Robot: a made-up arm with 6 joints.
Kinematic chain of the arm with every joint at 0, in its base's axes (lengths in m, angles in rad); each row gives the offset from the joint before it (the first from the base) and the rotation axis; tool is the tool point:
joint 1: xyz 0 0 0.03 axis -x
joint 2: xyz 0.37 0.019 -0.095 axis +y
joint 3: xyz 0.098 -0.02 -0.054 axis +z
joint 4: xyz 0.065 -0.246 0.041 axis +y
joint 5: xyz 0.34 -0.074 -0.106 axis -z
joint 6: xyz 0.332 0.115 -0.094 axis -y
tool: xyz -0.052 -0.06 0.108
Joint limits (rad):
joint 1: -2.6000..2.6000
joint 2: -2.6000..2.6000
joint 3: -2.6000..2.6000
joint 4: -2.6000..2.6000
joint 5: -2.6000..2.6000
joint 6: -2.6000..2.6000
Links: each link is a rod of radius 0.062 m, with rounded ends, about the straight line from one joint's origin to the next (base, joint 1, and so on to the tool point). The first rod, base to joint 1, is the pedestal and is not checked.
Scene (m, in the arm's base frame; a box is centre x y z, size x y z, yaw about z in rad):
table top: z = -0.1
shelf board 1: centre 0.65 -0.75 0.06 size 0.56 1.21 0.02 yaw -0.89
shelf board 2: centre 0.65 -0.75 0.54 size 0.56 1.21 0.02 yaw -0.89
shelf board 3: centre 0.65 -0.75 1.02 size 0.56 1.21 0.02 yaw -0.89
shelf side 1: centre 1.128 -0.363 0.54 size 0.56 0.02 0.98 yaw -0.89
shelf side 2: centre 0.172 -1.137 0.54 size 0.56 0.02 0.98 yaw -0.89
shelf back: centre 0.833 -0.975 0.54 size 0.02 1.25 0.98 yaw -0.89
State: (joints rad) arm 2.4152 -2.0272 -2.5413 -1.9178 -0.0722 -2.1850
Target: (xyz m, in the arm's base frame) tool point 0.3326 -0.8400 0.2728
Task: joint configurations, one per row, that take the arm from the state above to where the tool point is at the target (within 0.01 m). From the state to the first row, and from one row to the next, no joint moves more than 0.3 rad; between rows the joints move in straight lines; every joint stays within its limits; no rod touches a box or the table.
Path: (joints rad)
1: 2.4286 -2.1704 -2.2896 -2.0884 0.0017 -2.1020
2: 2.4419 -2.3136 -2.0379 -2.2589 0.0757 -2.0190
3: 2.4553 -2.4568 -1.7863 -2.4294 0.1496 -1.9360
4: 2.4686 -2.6000 -1.5346 -2.6000 0.2236 -1.8530

